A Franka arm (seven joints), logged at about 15 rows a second.
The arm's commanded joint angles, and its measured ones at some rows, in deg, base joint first. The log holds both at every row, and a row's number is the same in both.
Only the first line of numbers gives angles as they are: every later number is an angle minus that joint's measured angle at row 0.
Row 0, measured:
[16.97 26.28 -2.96 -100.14 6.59 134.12 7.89]
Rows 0 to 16, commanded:
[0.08 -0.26 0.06 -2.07 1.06 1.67 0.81]
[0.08 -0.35 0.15 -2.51 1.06 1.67 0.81]
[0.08 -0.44 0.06 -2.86 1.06 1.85 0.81]
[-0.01 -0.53 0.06 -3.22 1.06 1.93 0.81]
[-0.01 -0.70 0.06 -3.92 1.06 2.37 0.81]
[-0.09 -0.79 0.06 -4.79 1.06 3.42 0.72]
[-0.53 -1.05 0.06 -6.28 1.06 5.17 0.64]
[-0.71 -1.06 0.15 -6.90 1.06 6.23 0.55]
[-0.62 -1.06 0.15 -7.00 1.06 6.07 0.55]
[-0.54 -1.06 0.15 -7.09 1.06 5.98 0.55]
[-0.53 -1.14 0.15 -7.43 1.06 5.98 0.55]
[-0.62 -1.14 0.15 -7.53 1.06 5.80 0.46]
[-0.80 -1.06 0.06 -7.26 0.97 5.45 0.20]
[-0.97 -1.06 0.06 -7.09 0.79 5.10 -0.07]
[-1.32 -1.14 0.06 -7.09 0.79 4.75 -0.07]
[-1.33 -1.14 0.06 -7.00 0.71 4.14 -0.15]
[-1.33 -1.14 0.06 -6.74 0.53 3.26 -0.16]
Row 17, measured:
[-0.50 -0.34 -0.80 -5.77 0.05 4.29 0.09]
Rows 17 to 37, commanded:
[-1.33 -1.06 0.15 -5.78 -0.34 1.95 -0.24]
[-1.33 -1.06 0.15 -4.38 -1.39 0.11 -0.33]
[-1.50 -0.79 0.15 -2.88 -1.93 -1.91 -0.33]
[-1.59 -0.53 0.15 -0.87 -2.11 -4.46 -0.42]
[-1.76 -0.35 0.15 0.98 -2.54 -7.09 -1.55]
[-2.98 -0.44 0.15 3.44 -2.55 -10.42 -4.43]
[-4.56 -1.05 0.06 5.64 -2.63 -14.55 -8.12]
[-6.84 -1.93 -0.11 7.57 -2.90 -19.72 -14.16]
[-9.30 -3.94 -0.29 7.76 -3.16 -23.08 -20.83]
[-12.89 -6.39 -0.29 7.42 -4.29 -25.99 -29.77]
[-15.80 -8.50 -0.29 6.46 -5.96 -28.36 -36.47]
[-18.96 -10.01 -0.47 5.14 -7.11 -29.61 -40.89]
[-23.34 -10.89 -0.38 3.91 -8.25 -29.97 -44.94]
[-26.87 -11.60 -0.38 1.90 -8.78 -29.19 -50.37]
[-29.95 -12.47 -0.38 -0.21 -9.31 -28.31 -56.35]
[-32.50 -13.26 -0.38 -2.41 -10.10 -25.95 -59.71]
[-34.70 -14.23 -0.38 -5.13 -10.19 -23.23 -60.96]
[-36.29 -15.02 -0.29 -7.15 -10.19 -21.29 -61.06]
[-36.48 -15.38 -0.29 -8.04 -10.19 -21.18 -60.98]
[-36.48 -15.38 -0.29 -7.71 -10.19 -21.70 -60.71]
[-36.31 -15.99 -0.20 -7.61 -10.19 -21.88 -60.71]
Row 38, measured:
[-36.66 -12.43 -1.56 -4.68 -9.14 -22.96 -61.29]
